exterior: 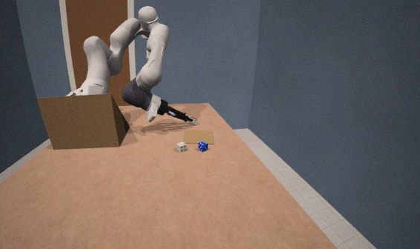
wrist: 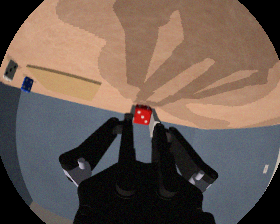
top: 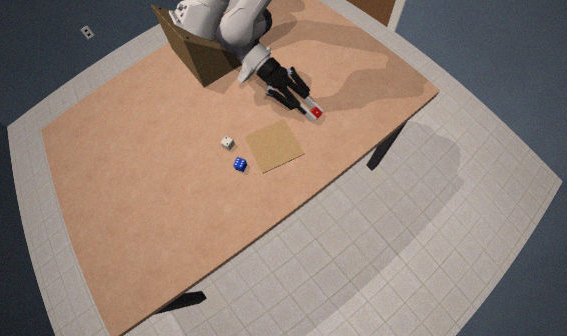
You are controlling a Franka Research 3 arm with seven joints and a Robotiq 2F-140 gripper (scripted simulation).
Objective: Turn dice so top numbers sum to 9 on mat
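Right now my hand is 20 mm short of the red die, 10 mm to the right of it and 10 mm above it. Also, from my hand: white die: 270 mm to the right, 70 mm behind, 20 mm below; then blue die: 280 mm to the right, 20 mm below, 20 mm ahead; then tan mat: 160 mm to the right, 30 mm below, 20 mm ahead.
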